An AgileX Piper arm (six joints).
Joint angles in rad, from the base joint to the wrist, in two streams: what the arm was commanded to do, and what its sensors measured. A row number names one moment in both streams.
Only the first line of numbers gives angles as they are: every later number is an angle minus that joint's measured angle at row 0.
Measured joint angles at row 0: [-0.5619 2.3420 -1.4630 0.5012 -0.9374 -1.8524]
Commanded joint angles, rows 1 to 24: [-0.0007 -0.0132 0.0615 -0.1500 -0.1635 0.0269]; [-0.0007 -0.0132 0.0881 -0.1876 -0.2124 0.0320]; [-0.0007 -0.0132 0.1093 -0.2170 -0.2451 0.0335]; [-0.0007 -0.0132 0.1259 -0.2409 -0.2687 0.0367]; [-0.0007 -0.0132 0.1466 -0.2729 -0.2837 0.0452]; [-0.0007 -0.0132 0.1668 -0.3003 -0.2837 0.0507]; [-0.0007 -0.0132 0.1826 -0.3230 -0.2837 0.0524]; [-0.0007 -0.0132 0.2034 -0.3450 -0.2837 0.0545]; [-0.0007 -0.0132 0.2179 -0.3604 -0.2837 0.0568]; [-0.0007 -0.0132 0.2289 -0.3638 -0.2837 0.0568]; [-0.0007 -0.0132 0.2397 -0.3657 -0.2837 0.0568]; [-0.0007 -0.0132 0.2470 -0.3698 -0.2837 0.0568]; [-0.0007 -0.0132 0.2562 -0.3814 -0.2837 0.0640]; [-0.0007 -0.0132 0.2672 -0.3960 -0.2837 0.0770]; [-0.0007 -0.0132 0.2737 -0.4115 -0.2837 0.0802]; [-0.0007 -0.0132 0.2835 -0.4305 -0.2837 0.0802]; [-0.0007 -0.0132 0.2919 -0.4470 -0.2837 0.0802]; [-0.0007 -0.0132 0.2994 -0.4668 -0.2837 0.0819]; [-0.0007 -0.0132 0.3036 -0.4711 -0.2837 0.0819]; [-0.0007 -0.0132 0.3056 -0.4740 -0.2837 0.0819]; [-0.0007 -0.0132 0.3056 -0.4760 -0.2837 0.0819]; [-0.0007 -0.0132 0.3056 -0.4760 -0.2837 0.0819]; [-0.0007 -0.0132 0.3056 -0.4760 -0.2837 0.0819]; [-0.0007 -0.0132 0.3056 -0.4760 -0.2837 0.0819]
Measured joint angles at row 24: [-0.0150 0.0017 0.3012 -0.3666 -0.2277 0.0961]
